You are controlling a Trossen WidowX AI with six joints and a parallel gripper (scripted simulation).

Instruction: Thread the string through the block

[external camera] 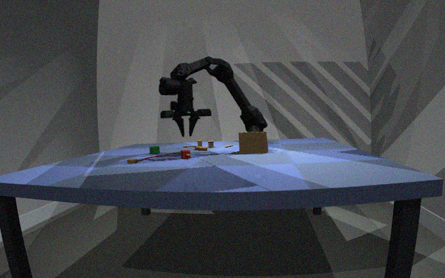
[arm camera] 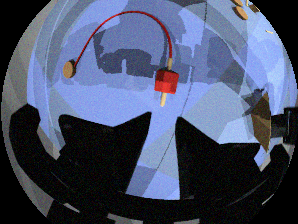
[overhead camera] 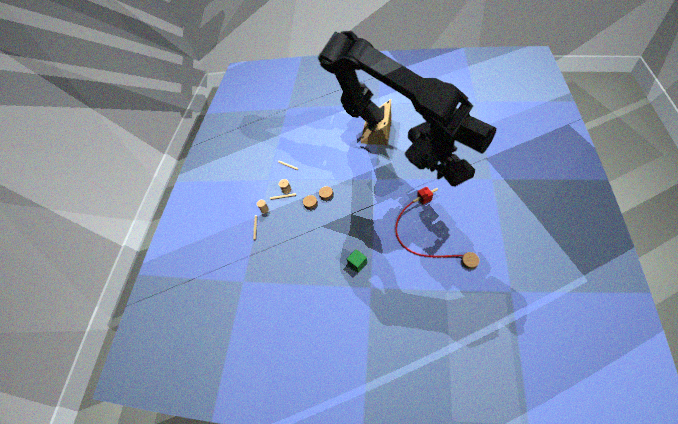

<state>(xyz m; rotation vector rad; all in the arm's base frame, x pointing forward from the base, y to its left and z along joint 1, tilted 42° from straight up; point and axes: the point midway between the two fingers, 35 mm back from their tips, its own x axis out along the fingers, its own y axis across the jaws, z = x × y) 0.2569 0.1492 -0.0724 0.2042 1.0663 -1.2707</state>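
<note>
The red cube is 10 mm ahead of my gripper tip, 20 mm to the right of it and 70 mm below it. Round my gripper tip: thin wooden stick 20 mm ahead, 30 mm to the right, 70 mm below; green cube 210 mm ahead, 190 mm to the right, 70 mm below; round wooden button 200 mm ahead, 80 mm to the left, 80 mm below.
</note>
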